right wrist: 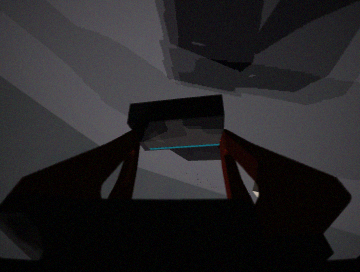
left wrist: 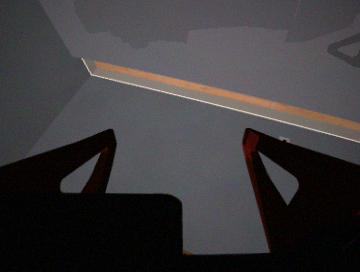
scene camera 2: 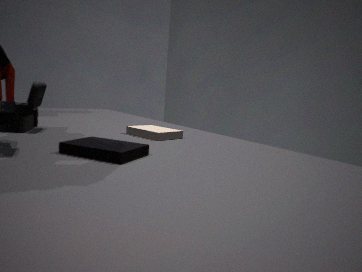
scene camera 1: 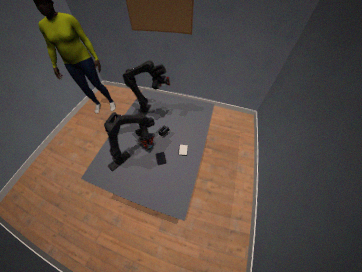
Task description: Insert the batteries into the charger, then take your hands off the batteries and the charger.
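Where they show: left gripper, fingertip midpoint: (left wrist: 179,135) (scene camera 1: 165,85); right gripper, fingertip midpoint: (right wrist: 179,137) (scene camera 2: 3,109) (scene camera 1: 149,146); left arm's base at its link origin: (scene camera 1: 144,111); right arm's base at its link origin: (scene camera 1: 119,161).
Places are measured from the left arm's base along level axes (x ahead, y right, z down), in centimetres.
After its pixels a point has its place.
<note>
My right gripper (scene camera 1: 147,144) {x 25.6, y 42.0, z -5.6 cm} (right wrist: 179,137) {x 25.6, y 42.0, z -5.6 cm} is shut on a dark battery block (right wrist: 175,111) {x 23.2, y 41.5, z -5.2 cm} with a grey side and a thin teal line. It hangs over the table, at the left of the black slab in scene camera 1. The charger, a small black device (scene camera 1: 164,130) {x 33.4, y 24.8, z -9.2 cm} (scene camera 2: 21,120) {x 30.1, y 25.6, z -2.3 cm}, stands on the table to the upper right of the right gripper in scene camera 1. A dark tilted piece (scene camera 2: 36,95) {x 32.6, y 26.4, z -6.9 cm} rises from its right end; whether it is a battery I cannot tell. My left gripper (scene camera 1: 166,81) {x 23.1, y -10.1, z -29.8 cm} (left wrist: 179,135) {x 23.1, y -10.1, z -29.8 cm} is open and empty, high and away from these things.
A flat black slab (scene camera 1: 161,158) {x 38.3, y 47.6, z -1.5 cm} (scene camera 2: 104,149) {x 36.1, y 51.0, z -1.5 cm} lies on the grey table (scene camera 1: 150,192) {x 39.8, y 75.7, z 0.0 cm} (scene camera 2: 210,215) {x 36.9, y 70.1, z 0.0 cm}, with a flat cream slab (scene camera 1: 183,150) {x 53.7, y 35.1, z -1.5 cm} (scene camera 2: 154,131) {x 51.1, y 38.1, z -1.5 cm} to its upper right. A person in a yellow top (scene camera 1: 67,40) stands beyond the table at the upper left of scene camera 1.
</note>
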